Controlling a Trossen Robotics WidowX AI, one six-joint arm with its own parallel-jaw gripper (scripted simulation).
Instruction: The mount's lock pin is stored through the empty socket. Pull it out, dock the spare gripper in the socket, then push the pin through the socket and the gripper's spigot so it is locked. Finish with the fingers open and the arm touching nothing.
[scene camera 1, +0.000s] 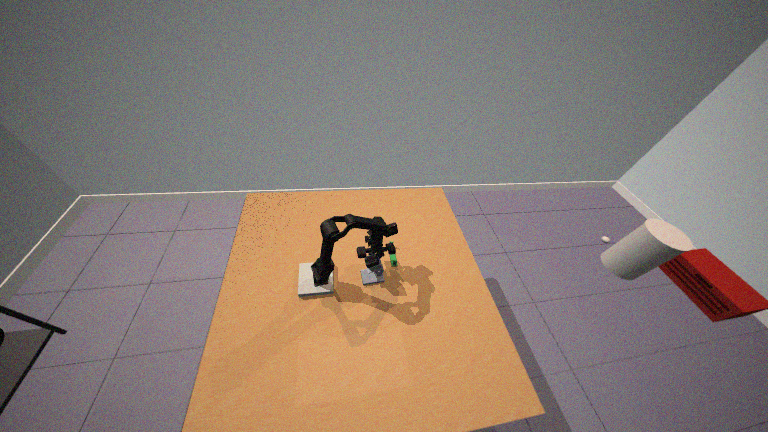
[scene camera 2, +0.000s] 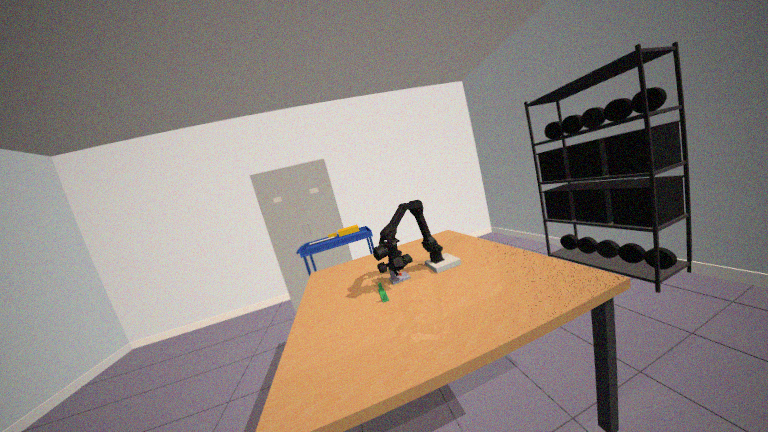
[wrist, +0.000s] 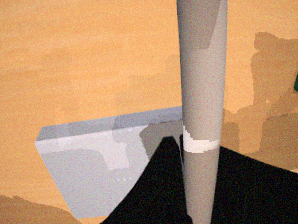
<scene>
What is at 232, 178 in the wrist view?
My gripper.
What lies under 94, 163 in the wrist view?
A grey mount.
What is my gripper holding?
A lock pin.
</scene>
